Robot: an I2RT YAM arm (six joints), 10 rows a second.
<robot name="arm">
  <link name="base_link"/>
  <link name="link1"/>
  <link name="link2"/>
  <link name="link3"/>
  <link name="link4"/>
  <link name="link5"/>
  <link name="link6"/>
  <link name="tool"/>
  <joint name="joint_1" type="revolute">
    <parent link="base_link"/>
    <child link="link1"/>
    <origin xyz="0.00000 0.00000 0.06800"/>
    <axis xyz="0 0 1"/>
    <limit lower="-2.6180" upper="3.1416"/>
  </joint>
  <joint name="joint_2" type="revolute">
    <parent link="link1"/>
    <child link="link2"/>
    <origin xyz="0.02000 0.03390 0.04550" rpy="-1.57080 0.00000 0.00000"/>
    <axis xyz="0 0 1"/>
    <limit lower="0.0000" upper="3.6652"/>
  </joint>
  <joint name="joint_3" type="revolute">
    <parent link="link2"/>
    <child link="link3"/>
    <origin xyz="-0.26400 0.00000 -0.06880" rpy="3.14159 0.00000 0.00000"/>
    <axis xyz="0 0 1"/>
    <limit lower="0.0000" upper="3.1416"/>
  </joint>
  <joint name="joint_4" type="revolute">
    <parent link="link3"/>
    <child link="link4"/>
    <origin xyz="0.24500 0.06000 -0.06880"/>
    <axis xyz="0 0 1"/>
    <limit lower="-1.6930" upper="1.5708"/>
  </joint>
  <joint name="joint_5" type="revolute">
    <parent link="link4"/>
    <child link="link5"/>
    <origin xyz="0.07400 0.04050 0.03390" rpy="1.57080 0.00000 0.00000"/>
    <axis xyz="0 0 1"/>
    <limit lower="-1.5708" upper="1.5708"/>
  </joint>
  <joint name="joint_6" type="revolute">
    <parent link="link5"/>
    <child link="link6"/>
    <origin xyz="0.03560 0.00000 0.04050" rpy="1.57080 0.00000 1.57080"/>
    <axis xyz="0 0 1"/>
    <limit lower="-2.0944" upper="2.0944"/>
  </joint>
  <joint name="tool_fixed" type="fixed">
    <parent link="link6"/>
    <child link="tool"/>
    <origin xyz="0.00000 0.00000 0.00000" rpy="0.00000 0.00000 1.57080"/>
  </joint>
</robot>
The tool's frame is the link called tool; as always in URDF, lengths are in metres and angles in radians.
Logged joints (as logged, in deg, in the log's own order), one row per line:
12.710 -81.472 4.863 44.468 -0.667 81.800
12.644 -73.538 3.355 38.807 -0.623 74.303
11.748 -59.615 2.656 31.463 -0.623 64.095
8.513 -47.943 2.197 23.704 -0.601 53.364
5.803 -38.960 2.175 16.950 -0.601 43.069
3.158 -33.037 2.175 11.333 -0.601 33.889
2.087 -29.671 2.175 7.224 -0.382 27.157
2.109 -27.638 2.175 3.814 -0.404 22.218
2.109 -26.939 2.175 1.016 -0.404 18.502
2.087 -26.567 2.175 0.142 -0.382 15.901
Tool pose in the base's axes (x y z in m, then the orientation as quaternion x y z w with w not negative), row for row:
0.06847 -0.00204 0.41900 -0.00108 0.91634 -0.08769 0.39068
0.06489 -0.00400 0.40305 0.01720 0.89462 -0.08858 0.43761
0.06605 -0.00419 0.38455 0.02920 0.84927 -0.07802 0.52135
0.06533 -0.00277 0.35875 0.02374 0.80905 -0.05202 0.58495
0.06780 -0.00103 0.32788 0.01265 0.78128 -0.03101 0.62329
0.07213 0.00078 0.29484 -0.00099 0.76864 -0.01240 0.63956
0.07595 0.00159 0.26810 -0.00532 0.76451 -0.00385 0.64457
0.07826 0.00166 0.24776 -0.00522 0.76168 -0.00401 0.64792
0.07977 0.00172 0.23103 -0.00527 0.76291 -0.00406 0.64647
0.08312 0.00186 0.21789 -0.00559 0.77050 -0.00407 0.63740
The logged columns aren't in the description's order. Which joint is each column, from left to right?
Columns, left to right: joint_5, joint_4, joint_1, joint_2, joint_6, joint_3.
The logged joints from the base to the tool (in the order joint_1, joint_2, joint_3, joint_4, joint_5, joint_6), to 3 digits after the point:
4.863 44.468 81.800 -81.472 12.710 -0.667
3.355 38.807 74.303 -73.538 12.644 -0.623
2.656 31.463 64.095 -59.615 11.748 -0.623
2.197 23.704 53.364 -47.943 8.513 -0.601
2.175 16.950 43.069 -38.960 5.803 -0.601
2.175 11.333 33.889 -33.037 3.158 -0.601
2.175 7.224 27.157 -29.671 2.087 -0.382
2.175 3.814 22.218 -27.638 2.109 -0.404
2.175 1.016 18.502 -26.939 2.109 -0.404
2.175 0.142 15.901 -26.567 2.087 -0.382

